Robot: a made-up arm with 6 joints. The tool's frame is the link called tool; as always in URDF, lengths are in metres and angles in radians.
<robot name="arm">
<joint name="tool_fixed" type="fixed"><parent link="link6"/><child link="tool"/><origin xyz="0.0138 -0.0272 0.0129" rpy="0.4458 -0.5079 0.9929"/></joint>
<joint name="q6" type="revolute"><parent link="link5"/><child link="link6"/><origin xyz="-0.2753 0.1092 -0.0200" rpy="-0.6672 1.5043 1.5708"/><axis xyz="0 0 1"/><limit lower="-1.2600" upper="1.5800"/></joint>
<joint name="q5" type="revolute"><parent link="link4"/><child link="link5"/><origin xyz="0.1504 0.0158 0.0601" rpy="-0.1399 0.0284 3.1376"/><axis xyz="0 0 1"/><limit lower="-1.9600" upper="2.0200"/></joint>
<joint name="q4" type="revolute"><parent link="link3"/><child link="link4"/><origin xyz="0.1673 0.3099 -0.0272" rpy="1.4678 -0.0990 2.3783"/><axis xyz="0 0 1"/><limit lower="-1.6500" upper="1.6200"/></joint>
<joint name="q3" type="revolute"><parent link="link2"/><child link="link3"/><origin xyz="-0.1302 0.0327 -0.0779" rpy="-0.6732 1.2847 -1.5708"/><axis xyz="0 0 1"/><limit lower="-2.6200" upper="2.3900"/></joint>
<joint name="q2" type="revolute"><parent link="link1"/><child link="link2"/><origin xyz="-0.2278 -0.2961 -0.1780" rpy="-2.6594 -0.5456 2.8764"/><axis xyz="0 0 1"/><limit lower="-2.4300" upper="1.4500"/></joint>
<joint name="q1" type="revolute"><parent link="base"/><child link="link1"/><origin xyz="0.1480 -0.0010 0.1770" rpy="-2.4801 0.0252 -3.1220"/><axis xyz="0 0 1"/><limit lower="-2.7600" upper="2.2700"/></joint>
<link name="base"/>
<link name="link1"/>
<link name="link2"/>
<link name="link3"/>
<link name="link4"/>
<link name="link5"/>
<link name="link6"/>
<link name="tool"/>
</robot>
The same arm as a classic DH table. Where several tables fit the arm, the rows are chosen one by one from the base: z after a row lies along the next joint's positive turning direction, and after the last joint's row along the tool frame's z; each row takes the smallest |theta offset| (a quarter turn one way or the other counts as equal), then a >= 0, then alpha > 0; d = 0 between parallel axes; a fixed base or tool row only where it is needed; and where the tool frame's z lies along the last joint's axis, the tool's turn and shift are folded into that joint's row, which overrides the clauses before.
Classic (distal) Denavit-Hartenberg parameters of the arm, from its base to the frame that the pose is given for. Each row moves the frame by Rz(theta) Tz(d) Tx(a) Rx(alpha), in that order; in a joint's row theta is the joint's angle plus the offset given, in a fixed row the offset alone. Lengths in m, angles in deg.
base (fixed): d 0.1881, theta0 2.98, a 0.1477, alpha 142.07
q1: d 0.2368, theta0 -57.60, a -0.1422, alpha -139.23
q2: d 0.4756, theta0 -12.89, a -0.0792, alpha 77.25
q3: d -0.1731, theta0 35.29, a 0.0968, alpha 84.13
q4: d 0.7194, theta0 -5.94, a 0.1441, alpha 8.18
q5: d -0.3556, theta0 49.82, a 0.1484, alpha 87.01
q6: d 0.2319, theta0 -80.97, a 0.0082, alpha 37.97
tool (fixed): d 0.0478, theta0 52.24, a 0.0000, alpha 0.00
Joint limits (deg, base to tool): -158.14..130.06 -139.23..83.08 -150.11..136.94 -94.54..92.82 -112.30..115.74 -72.19..90.53

